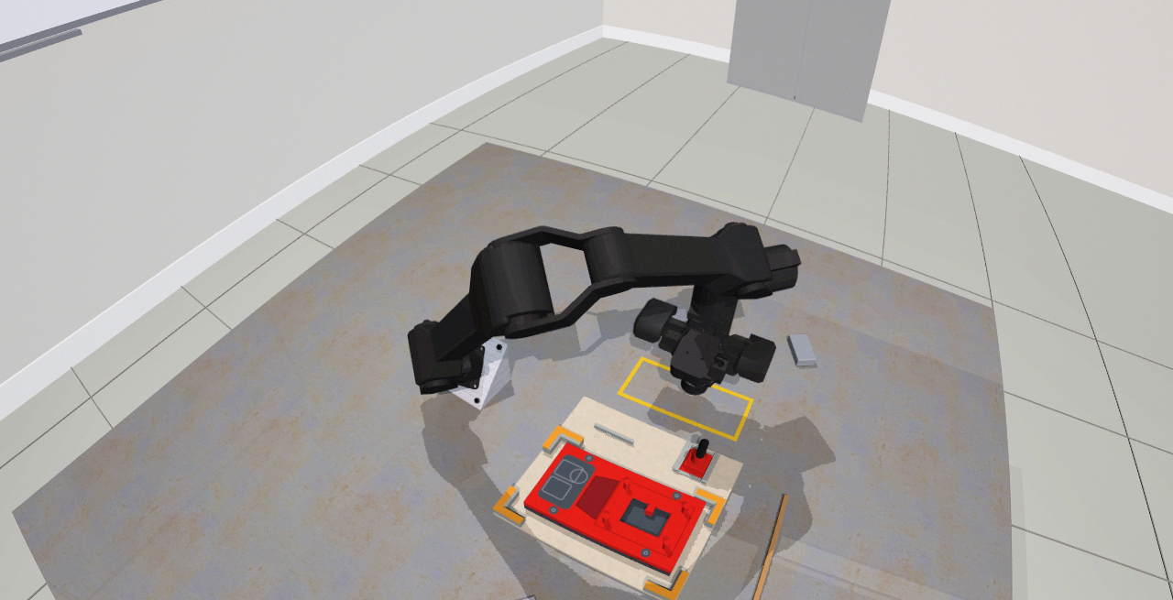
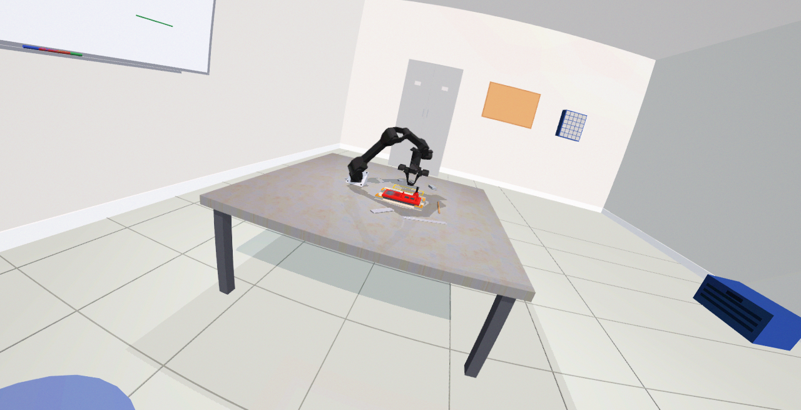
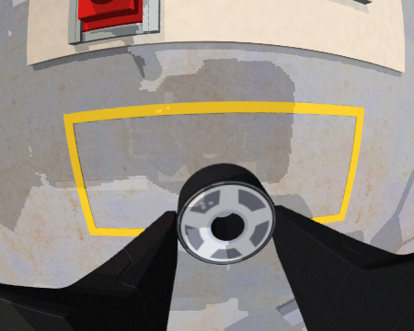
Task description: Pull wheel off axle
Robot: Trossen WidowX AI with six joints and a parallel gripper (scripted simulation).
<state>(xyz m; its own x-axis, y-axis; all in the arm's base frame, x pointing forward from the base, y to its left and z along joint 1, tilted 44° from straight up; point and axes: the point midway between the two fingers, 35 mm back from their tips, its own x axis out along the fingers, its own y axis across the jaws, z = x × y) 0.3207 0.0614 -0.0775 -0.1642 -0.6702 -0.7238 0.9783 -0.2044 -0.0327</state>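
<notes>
Now: gripper tip 120 mm to the left of the black axle, 40 mm short of it and 10 mm above it. The rest, counted from my gripper tip: grey block: 160 mm to the left, 160 mm ahead, 40 mm below; wheel: right at my gripper tip; thin orange rod: 210 mm to the right, 170 mm ahead, 40 mm below.
</notes>
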